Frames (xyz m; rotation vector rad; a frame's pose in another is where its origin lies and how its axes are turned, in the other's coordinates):
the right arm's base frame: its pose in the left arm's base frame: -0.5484 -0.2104 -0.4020 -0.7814 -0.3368 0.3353
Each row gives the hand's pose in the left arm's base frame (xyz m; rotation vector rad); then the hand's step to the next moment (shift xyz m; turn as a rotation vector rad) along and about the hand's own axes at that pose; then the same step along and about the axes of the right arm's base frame.
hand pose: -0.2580 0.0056 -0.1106 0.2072 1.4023 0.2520
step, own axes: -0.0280 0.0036 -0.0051 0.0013 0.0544 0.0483
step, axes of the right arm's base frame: -0.0059 -0.0211 0.0185 0.0658 0.0111 0.0289
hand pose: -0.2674 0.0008 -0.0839 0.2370 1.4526 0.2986
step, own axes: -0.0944 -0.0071 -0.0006 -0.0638 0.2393 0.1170
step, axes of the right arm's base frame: -0.0094 -0.0869 0.0363 0.1977 0.0088 0.1894
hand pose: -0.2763 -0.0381 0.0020 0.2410 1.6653 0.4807
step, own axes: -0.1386 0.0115 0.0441 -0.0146 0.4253 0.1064
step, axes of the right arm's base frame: 0.0611 -0.1289 0.0307 0.2451 0.1089 0.3471
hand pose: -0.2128 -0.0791 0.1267 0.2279 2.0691 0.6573
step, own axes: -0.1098 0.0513 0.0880 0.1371 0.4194 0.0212
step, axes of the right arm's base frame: 0.1401 -0.0516 0.0117 0.1044 0.2072 0.3759
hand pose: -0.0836 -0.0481 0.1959 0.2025 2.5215 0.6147
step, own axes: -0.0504 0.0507 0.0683 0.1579 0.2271 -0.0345
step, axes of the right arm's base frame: 0.0947 0.0285 0.0000 -0.0277 0.1338 0.2429
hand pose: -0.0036 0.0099 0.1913 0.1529 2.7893 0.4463
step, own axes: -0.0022 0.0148 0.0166 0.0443 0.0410 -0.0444
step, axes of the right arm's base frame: 0.0133 0.0179 0.0017 -0.0277 0.0012 0.0696
